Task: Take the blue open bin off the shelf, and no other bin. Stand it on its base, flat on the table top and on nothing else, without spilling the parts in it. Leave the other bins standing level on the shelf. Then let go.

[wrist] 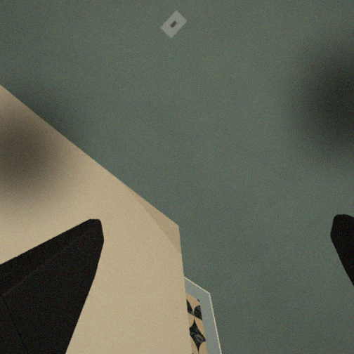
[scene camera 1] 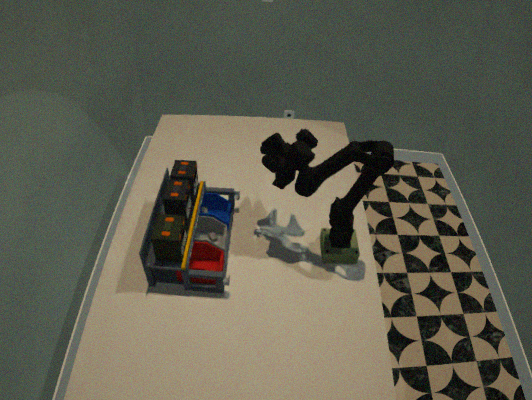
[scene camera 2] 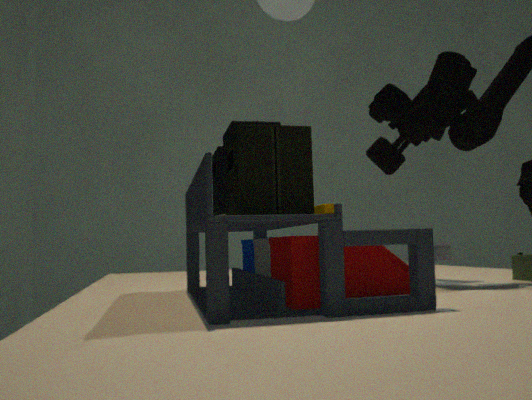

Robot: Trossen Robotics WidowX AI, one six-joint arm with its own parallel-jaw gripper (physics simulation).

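Places are measured from the arm's base along level axes (x ahead, y left, z up), in centimetres.
Pixels of known places: gripper, fingertip midpoint: [scene camera 1: 291, 136] [scene camera 2: 394, 137]; arm's base, link origin: [scene camera 1: 340, 240].
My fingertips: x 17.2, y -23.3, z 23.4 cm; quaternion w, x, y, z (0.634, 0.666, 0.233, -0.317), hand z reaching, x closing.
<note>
Ahead of a thing's pixels: the offset from my fingertips to its top centre. "pt": to the spot under its first point. Level surfaces: height alone.
The blue open bin @(dx +26.2, dy +12.4, dz -19.7 cm) [scene camera 1: 216, 206] [scene camera 2: 248, 255] stands in the lower tier of the grey shelf [scene camera 1: 205, 286] [scene camera 2: 217, 275], at its far end in the first scene view. Parts inside it cannot be made out. The grey bin @(dx +26.6, dy +23.6, dz -19.7 cm) [scene camera 1: 209, 232] [scene camera 2: 262, 257] is beside it, then the red bin @(dx +26.9, dy +34.8, dz -19.7 cm) [scene camera 1: 207, 257] [scene camera 2: 370, 270]; they look level. My gripper [scene camera 1: 276, 165] [scene camera 2: 384, 129] [wrist: 218, 228] is open and empty, high above the table, on the arm-base side of the shelf, touching no bin. The wrist view does not show the bins.
Three dark boxes @(dx +34.9, dy +34.7, dz -7.9 cm) [scene camera 1: 167, 240] @(dx +34.2, dy +22.9, dz -4.4 cm) [scene camera 1: 177, 197] @(pt dx +33.5, dy +12.8, dz -5.6 cm) [scene camera 1: 184, 170] with orange marks stand on the upper tier, behind a yellow rail @(dx +30.0, dy +23.5, dz -16.6 cm) [scene camera 1: 194, 225] [scene camera 2: 325, 208]. The green arm base [scene camera 1: 340, 255] stands on the table @(dz -27.8 cm) [scene camera 1: 250, 340] [scene camera 2: 300, 365] [wrist: 130, 275], near a patterned strip [scene camera 1: 432, 292].
</note>
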